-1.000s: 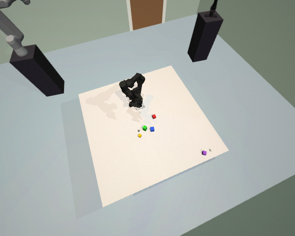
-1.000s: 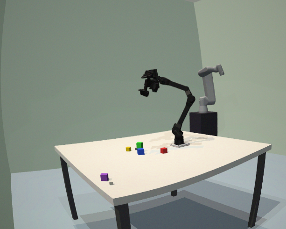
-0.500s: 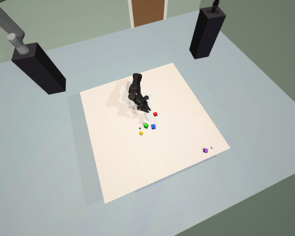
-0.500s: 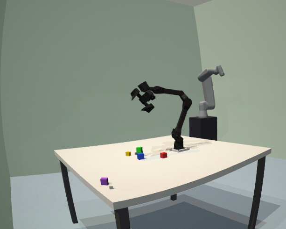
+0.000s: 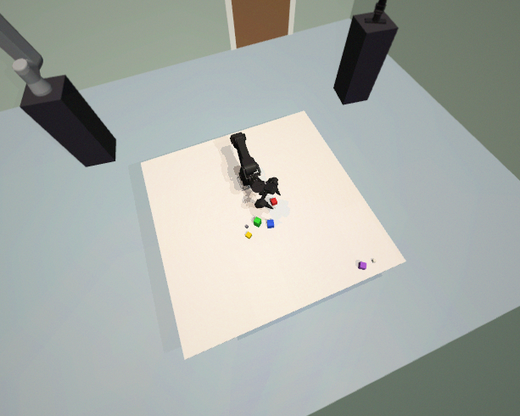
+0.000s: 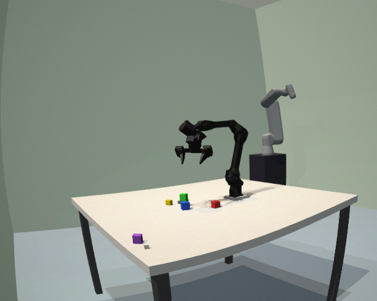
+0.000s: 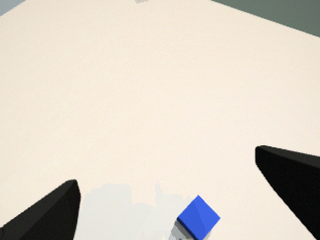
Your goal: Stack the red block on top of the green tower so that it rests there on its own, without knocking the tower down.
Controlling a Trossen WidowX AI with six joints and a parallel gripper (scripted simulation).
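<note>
The red block is 120 mm behind my gripper tip, 20 mm to the left of it and 220 mm below it. The rest, counted from my gripper tip: blue block (30 mm ahead, 40 mm to the right, 220 mm below); then green block (110 mm to the right, 190 mm below); then small grey cube (180 mm to the right, 230 mm below).
</note>
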